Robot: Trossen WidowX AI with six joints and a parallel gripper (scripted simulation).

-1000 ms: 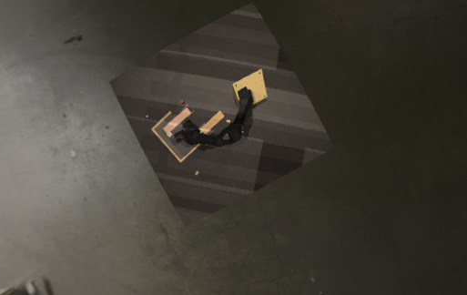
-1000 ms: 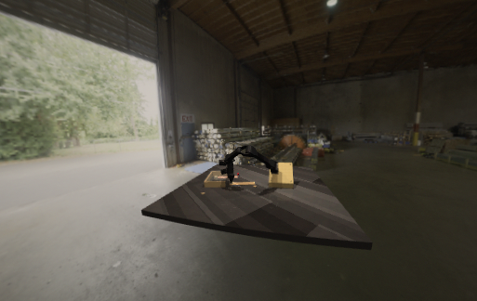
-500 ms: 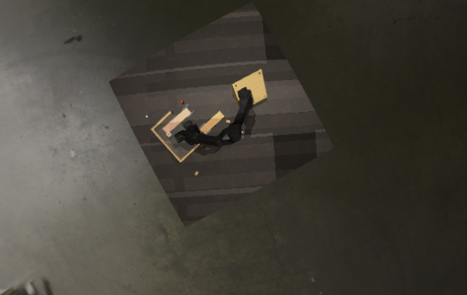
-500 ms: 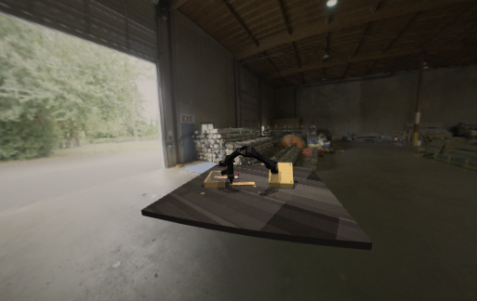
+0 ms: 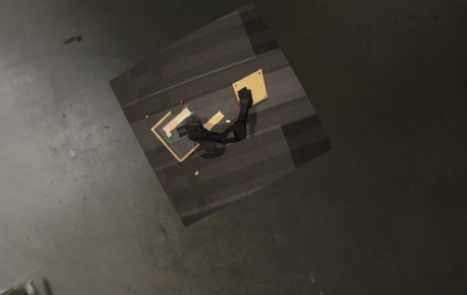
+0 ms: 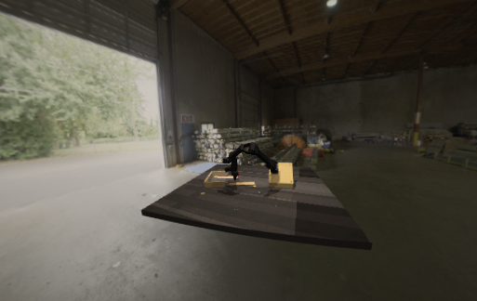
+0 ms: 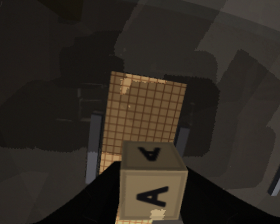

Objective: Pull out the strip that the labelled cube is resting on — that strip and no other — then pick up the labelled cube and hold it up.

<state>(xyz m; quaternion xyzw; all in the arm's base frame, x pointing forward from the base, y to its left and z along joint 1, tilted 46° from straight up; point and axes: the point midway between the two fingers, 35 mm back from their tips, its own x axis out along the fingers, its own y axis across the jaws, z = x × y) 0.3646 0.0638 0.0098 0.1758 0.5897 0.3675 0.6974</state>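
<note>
Now: gripper tip 7 cm past the tan gridded strip, 4 cm above it and 1 cm to the left of it. From my gripper tip the other things lie so: red dot: 26 cm to the right, 3 cm below, 3 cm ahead.
</note>
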